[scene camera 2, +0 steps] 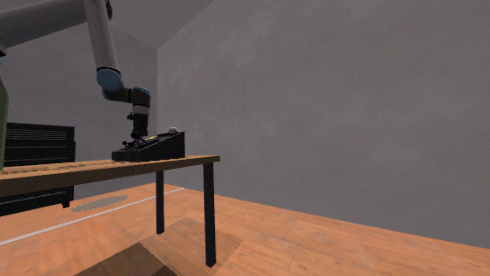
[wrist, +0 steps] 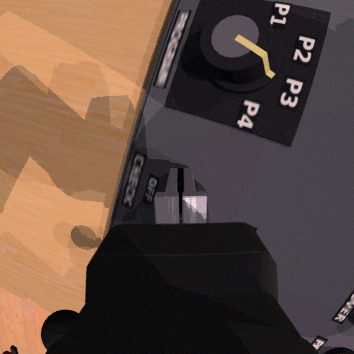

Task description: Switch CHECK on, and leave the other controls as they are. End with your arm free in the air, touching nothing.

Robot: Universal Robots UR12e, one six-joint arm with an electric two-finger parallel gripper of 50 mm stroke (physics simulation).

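The CHECK label is near the left edge of the dark sloped console, with the OFF label beside it. The CHECK switch's lever and its ON label do not show in the wrist view; the gripper covers that area, so the switch position cannot be told. My gripper is shut and holds nothing, with a thin dark line between its fingers. Its tips are low over the console, just right of the OFF label in the wrist view. Whether they touch anything cannot be told.
A rotary knob has a yellow pointer ending nearest the P3 label. Two partly cut-off labels are at the wrist view's lower right. A pale round knob tops the console's high end. The console stands on a wooden table. A black cabinet stands behind.
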